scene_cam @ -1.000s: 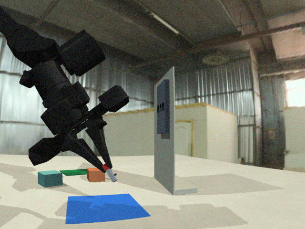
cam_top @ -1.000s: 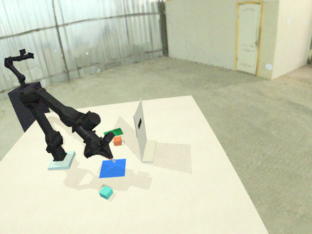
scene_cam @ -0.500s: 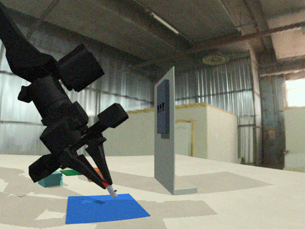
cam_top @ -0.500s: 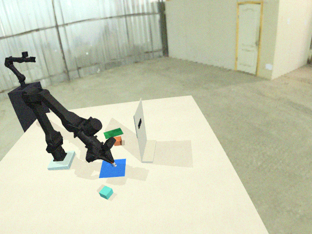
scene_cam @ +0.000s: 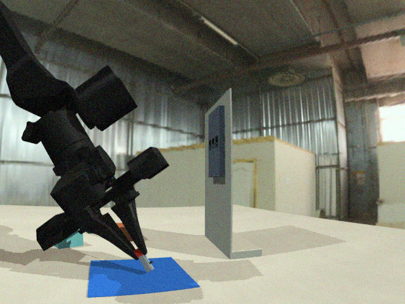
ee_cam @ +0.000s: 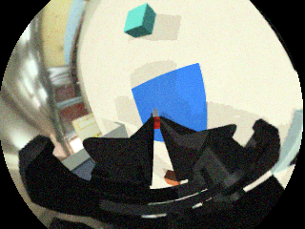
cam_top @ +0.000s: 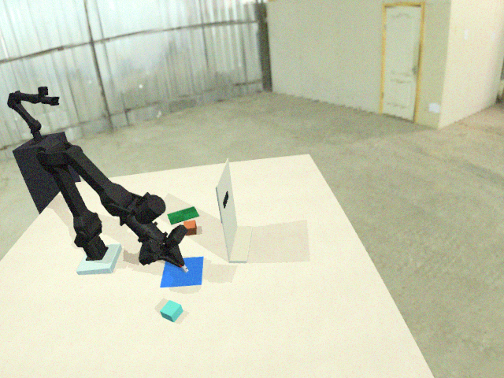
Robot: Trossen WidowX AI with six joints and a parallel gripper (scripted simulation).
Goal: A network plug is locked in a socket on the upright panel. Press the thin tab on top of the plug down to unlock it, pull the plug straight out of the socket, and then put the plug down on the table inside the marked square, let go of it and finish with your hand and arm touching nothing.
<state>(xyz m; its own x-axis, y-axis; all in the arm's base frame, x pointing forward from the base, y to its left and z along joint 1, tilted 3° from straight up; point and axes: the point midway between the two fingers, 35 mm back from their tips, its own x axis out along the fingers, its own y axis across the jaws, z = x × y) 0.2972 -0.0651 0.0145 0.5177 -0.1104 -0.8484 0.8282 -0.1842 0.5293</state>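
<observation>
The network plug lies right at my gripper tip. The rest, counted from my gripper tip: blue marked square: 20 mm below, 10 mm behind; upright panel: 150 mm ahead, 100 mm to the left, 90 mm above; teal block: 160 mm to the right, 10 mm below, 10 mm behind.
</observation>
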